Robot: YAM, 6 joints.
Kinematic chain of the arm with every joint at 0, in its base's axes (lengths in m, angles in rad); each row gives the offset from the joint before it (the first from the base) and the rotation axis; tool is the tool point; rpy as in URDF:
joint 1: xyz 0 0 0.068 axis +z
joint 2: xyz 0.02 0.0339 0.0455 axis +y
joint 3: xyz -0.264 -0.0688 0 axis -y
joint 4: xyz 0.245 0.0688 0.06 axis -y
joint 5: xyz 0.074 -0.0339 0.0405 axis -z
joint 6: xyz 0.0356 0 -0.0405 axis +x
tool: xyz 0 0 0 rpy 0 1.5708 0
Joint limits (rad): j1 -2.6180..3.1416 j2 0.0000..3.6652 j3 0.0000..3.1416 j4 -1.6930..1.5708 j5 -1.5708..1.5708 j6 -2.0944..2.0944
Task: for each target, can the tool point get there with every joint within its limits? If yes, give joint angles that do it. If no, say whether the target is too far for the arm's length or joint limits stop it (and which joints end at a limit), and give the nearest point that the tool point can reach.
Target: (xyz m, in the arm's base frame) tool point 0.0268 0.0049 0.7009
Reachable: yes | joints -1.0231 1.2406 2.2452 0.6210 -0.7974 1.6026
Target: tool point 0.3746 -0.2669 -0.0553
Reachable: yes | joints -0.6651 3.0247 2.3341 -1.3864 -0.6360 -1.3782
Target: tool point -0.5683 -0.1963 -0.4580
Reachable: no: too far | nearest point -0.4136 -0.2205 -0.3012 | short by 0.222 m
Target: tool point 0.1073 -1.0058 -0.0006
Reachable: no: too far | nearest point 0.0681 -0.6381 0.0420 | short by 0.372 m
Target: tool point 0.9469 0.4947 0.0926
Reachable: no: too far | nearest point 0.5723 0.2990 0.1010 | short by 0.423 m
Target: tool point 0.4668 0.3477 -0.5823
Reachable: no: too far | nearest point 0.3471 0.2586 -0.3300 | short by 0.293 m
